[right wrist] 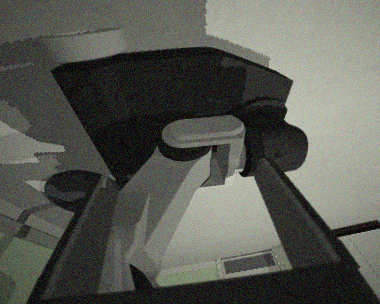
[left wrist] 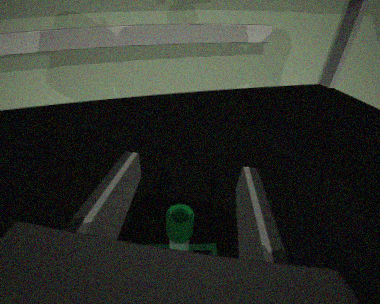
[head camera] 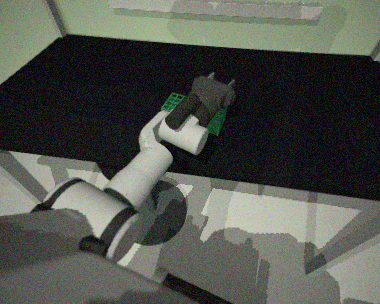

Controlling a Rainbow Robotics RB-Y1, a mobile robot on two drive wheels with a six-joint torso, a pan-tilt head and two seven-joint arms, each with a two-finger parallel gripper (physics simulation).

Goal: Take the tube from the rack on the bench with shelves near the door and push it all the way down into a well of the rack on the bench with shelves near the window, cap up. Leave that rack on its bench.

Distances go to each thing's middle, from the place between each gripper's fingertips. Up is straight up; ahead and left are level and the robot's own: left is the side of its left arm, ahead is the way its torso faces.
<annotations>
My right hand is 67 cm short of the tube with green cap (left wrist: 179,218), 44 cm below it and 39 cm to the right of it.
Now: left hand 10 mm past the tube with green cap, 10 mm to the right of it and 90 mm above it.
</annotations>
